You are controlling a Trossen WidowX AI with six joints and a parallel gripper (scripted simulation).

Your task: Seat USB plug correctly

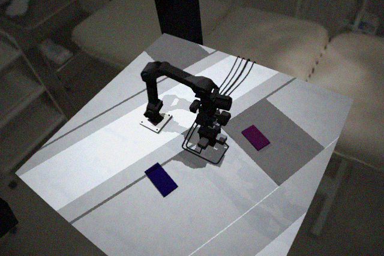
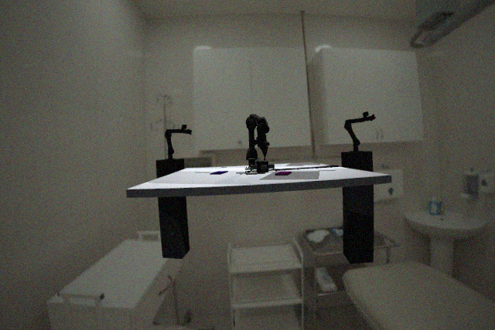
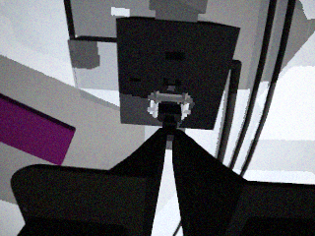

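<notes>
The dark USB plug is 2 cm below my gripper tip. From my gripper tip the other things lie so: magenta card: 17 cm ahead, 12 cm to the left, 10 cm below; then dark blue card: 2 cm behind, 34 cm to the right, 10 cm below.
</notes>
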